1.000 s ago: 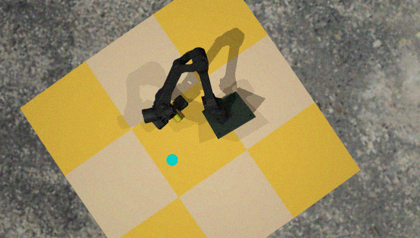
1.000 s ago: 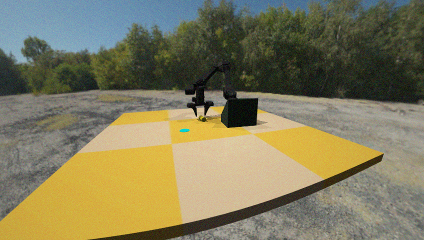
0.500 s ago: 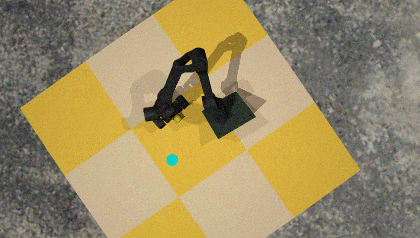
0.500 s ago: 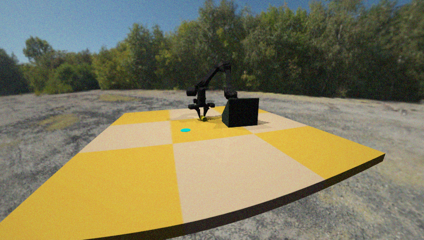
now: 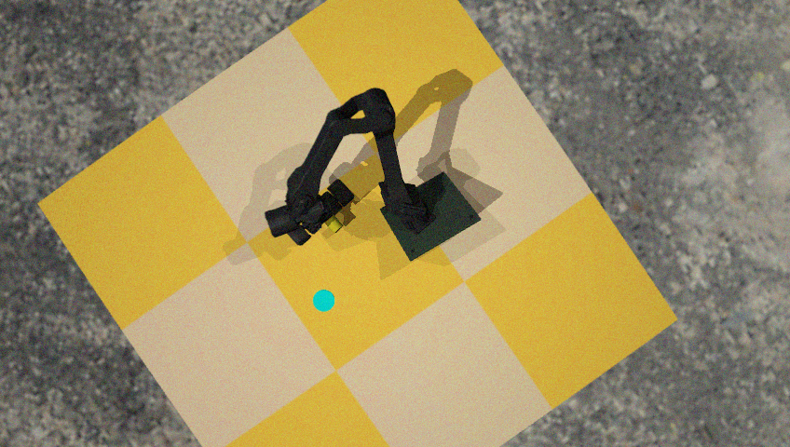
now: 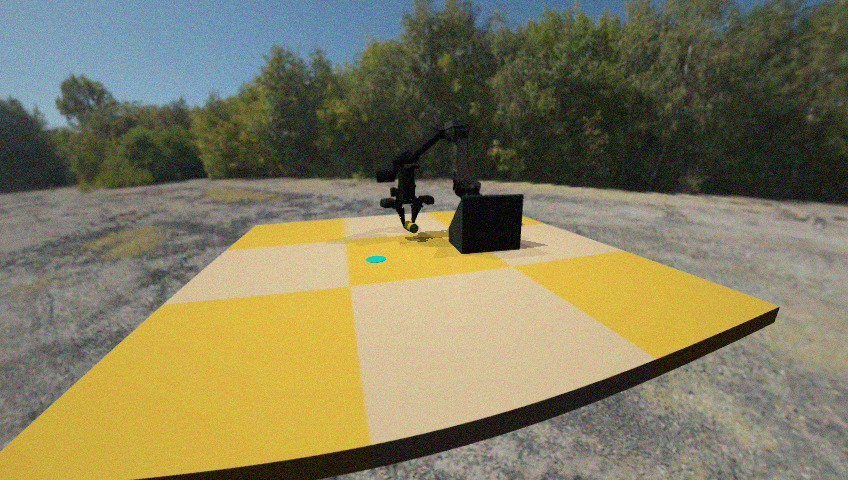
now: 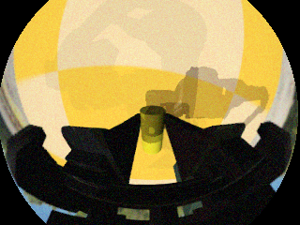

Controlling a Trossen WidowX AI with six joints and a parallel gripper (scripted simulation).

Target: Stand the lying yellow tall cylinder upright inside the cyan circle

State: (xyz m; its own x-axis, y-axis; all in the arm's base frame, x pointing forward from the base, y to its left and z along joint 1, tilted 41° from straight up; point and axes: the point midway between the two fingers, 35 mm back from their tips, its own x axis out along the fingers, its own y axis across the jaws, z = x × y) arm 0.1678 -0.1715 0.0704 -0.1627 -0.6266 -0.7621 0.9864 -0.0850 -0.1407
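Right now my gripper tip is 160 mm short of the cyan circle, 170 mm to the right of it and 50 mm above it. Also, from my gripper tip: yellow tall cylinder: 20 mm to the left.
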